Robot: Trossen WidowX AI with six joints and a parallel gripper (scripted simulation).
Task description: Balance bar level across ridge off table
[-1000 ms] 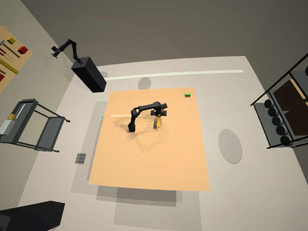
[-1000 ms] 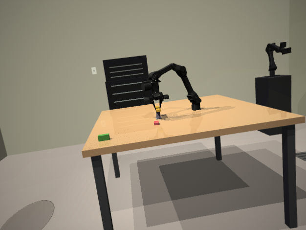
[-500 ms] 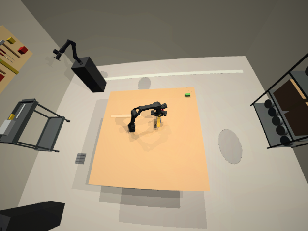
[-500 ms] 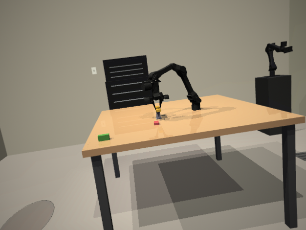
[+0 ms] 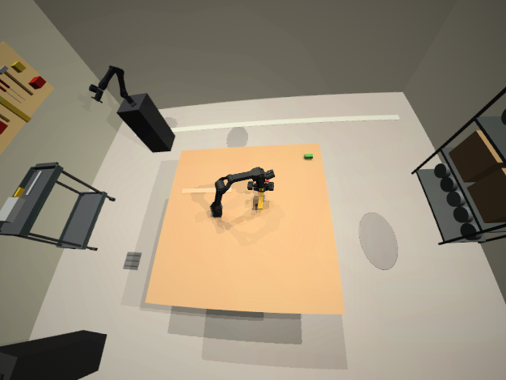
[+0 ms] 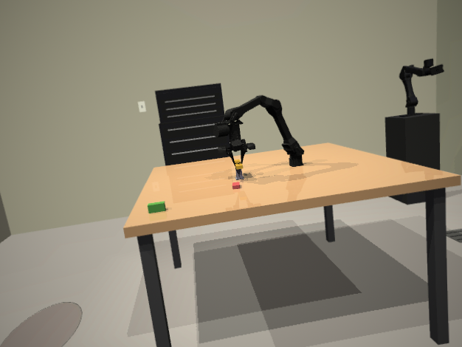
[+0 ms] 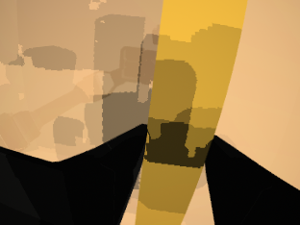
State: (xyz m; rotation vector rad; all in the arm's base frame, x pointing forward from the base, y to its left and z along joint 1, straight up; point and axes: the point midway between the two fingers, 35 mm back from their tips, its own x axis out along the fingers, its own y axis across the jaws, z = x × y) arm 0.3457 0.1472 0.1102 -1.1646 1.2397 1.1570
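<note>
Now: gripper tip 30 mm to the left of the yellow bar. From my gripper tip the other things lie so: green block: 390 mm ahead, 350 mm to the left, 60 mm below; then red block: 40 mm ahead, 150 mm to the left, 70 mm below.
</note>
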